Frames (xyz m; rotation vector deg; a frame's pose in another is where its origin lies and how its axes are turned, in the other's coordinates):
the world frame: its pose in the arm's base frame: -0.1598 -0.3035 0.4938 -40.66 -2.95 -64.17
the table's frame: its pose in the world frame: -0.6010 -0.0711 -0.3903 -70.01 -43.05 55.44
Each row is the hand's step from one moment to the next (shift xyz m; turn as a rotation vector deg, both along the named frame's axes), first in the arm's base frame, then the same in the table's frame.
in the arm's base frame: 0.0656 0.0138 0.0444 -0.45 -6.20 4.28
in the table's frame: 0.0461 -0.0658 -0.0041 -0.94 -1.34 -7.37
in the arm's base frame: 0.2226 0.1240 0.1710 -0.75 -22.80 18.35
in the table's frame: 0.1397 -0.2687 0.0496 -3.41 -7.50 -28.09
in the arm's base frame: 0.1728 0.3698 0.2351 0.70 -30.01 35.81
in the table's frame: 0.0404 -0.3959 0.2520 -6.54 -20.58 -41.44
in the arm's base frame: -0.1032 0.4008 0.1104 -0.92 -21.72 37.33
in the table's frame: -0.1845 -0.2052 0.3276 -9.63 -24.33 -34.37
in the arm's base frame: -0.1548 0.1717 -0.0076 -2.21 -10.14 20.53
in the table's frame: -0.1660 -0.0027 0.1611 -7.14 -13.46 -17.24
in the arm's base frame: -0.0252 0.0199 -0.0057 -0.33 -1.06 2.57
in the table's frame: -0.0246 0.0063 0.0205 -0.97 -1.74 -1.96
